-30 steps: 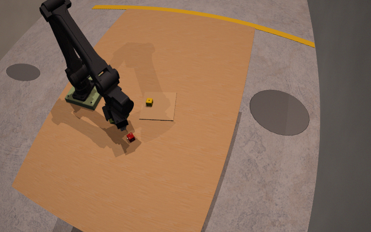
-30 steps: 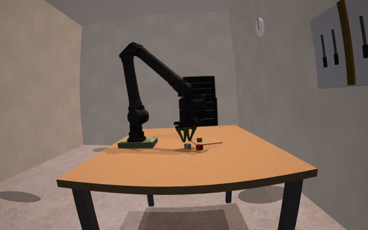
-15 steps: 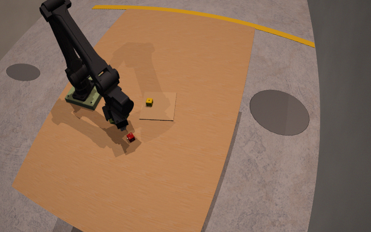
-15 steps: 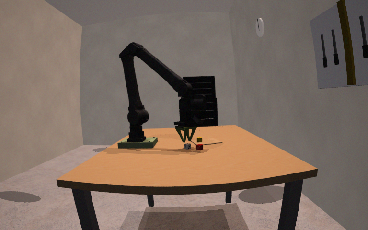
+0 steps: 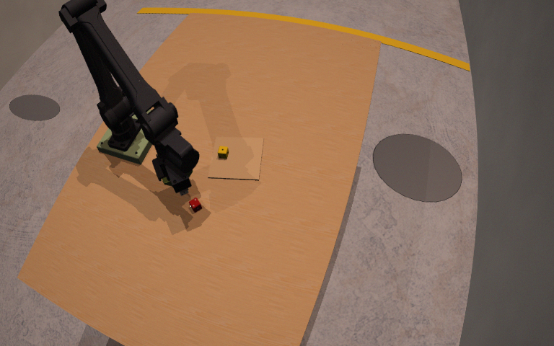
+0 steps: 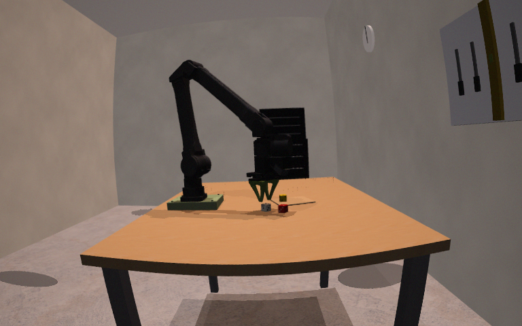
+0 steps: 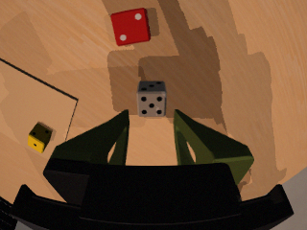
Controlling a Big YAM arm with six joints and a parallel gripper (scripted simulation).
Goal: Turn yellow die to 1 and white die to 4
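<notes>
Now: hand 30 mm above the white die. Round my hand: yellow die (70 mm ahead, 140 mm to the left, 30 mm below); tan mat (100 mm ahead, 140 mm to the left, 40 mm below); red die (60 mm ahead, 40 mm to the right, 30 mm below).
</notes>
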